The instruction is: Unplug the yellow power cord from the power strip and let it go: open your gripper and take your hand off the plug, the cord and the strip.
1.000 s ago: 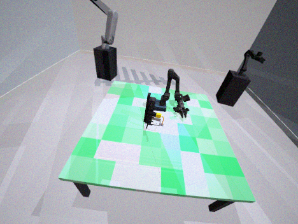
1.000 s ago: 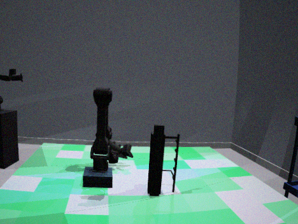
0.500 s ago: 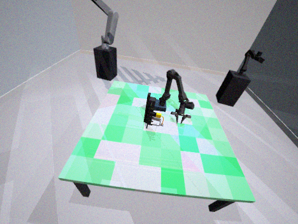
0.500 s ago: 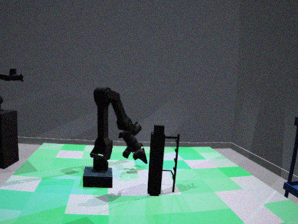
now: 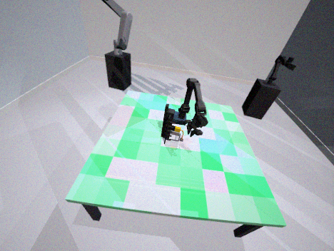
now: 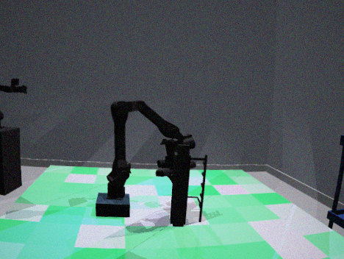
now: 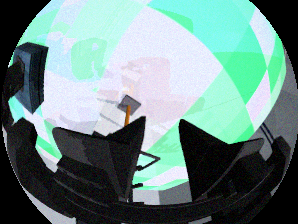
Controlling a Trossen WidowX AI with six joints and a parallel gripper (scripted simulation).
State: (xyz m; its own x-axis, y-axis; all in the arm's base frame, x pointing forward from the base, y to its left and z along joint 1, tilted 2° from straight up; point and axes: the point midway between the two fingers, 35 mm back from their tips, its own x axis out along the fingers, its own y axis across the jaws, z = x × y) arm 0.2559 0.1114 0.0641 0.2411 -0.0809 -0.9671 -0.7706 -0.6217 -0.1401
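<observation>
The yellow plug lies 12 cm to the right of my gripper tip and 4 cm above it. The rest, counted from my gripper tip: thin black rack (9 cm ahead, 18 cm to the right, 6 cm above).
</observation>
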